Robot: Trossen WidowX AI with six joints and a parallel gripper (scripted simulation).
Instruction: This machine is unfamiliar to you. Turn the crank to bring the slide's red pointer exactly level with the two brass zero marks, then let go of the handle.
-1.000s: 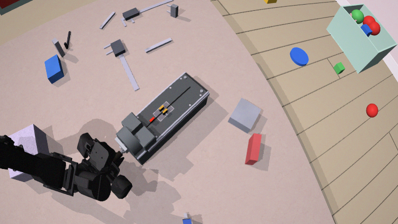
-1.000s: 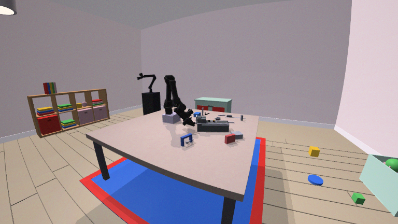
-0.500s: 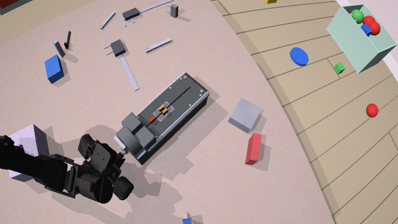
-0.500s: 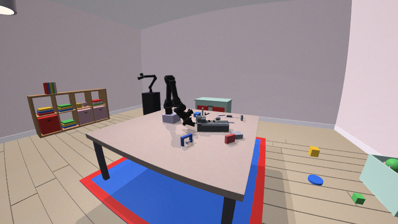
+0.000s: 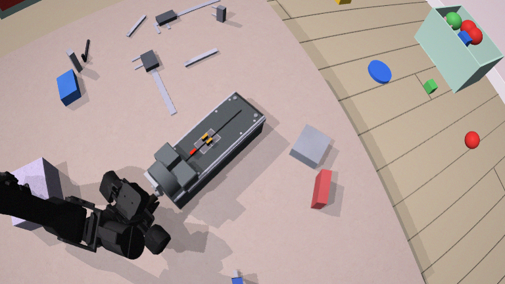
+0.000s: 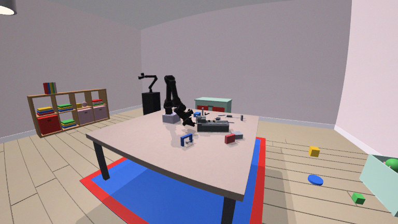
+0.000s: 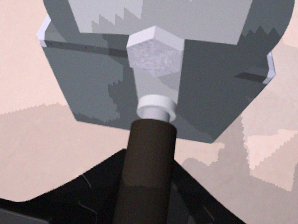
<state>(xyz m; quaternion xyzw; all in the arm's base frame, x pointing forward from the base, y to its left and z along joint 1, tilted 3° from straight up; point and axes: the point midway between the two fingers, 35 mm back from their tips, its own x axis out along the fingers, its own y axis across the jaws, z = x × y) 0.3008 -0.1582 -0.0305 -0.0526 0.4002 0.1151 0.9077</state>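
My gripper tip is now 20 mm past the dark brown crank handle, 10 mm to the left of it and 30 mm below it. Round my gripper tip: red pointer: 120 mm ahead, 30 mm to the left, 50 mm above; red block: 310 mm ahead, 160 mm to the right, 10 mm below; grey block: 360 mm ahead, 60 mm to the right, 20 mm below.
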